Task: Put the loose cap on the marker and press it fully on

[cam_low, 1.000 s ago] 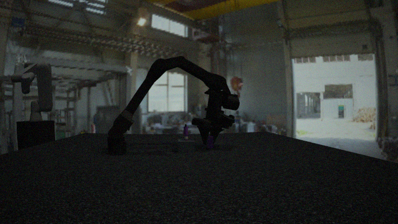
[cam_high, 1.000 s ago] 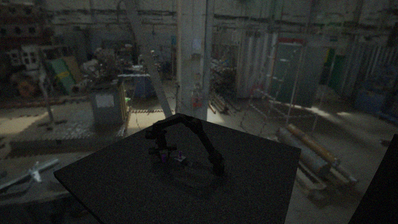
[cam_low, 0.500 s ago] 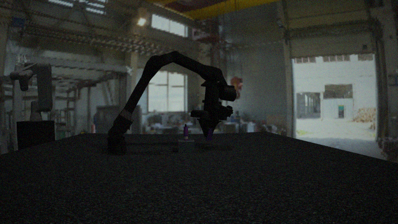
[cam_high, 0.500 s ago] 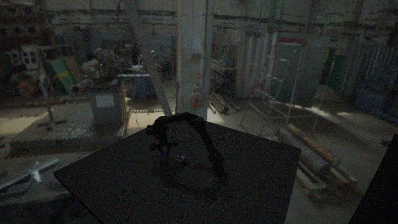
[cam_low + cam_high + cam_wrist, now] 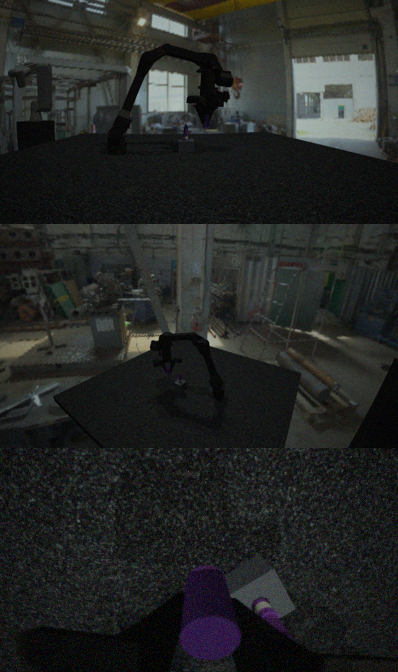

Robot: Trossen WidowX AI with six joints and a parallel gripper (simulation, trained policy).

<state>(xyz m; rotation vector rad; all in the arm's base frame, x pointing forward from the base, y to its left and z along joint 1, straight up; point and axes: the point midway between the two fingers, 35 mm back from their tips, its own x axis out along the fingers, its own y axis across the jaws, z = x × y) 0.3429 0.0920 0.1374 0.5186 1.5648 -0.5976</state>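
My gripper tip is now 8 cm past the purple marker, 3 cm to the left of it and 2 cm above it. Also, from my gripper tip: purple cap (1 cm above); grey holder block (8 cm behind, 3 cm to the right, 8 cm below).
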